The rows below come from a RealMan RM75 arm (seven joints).
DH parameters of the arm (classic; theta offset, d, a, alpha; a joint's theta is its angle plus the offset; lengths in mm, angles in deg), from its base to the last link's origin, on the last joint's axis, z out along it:
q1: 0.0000 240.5 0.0 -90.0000
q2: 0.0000 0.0 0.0 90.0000
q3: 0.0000 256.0 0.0 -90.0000
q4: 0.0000 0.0 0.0 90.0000
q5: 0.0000 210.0 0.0 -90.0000
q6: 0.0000 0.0 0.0 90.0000
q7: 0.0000 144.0 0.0 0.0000
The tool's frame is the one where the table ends.
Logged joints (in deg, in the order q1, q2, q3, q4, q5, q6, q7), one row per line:
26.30, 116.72, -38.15, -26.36, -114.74, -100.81, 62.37
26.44, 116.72, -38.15, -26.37, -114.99, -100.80, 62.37
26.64, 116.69, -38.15, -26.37, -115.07, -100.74, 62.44
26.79, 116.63, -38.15, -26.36, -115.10, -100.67, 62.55
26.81, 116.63, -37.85, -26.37, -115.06, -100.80, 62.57
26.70, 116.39, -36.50, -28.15, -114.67, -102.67, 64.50
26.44, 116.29, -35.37, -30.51, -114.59, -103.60, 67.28
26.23, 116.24, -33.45, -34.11, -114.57, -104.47, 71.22
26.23, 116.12, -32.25, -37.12, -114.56, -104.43, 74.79
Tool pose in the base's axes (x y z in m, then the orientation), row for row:
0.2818, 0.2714, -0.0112, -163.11, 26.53, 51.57
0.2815, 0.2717, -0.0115, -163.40, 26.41, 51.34
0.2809, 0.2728, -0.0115, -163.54, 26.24, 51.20
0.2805, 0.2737, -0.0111, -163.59, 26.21, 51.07
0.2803, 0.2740, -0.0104, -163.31, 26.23, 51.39
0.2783, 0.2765, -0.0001, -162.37, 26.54, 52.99
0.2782, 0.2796, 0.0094, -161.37, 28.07, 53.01
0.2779, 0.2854, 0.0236, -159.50, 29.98, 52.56
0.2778, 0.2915, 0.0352, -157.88, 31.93, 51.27
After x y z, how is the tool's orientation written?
As a rotation vector, in degrees.
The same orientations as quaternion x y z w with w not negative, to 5 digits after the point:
-0.94051, 0.15298, 0.29736, 0.06006
-0.94126, 0.15213, 0.29574, 0.05844
-0.94175, 0.15110, 0.29484, 0.05787
-0.94202, 0.15093, 0.29408, 0.05783
-0.94123, 0.15117, 0.29618, 0.05928
-0.93755, 0.15325, 0.30597, 0.06238
-0.93514, 0.16267, 0.30719, 0.06838
-0.93183, 0.17515, 0.30707, 0.08201
-0.92972, 0.18803, 0.30192, 0.09551

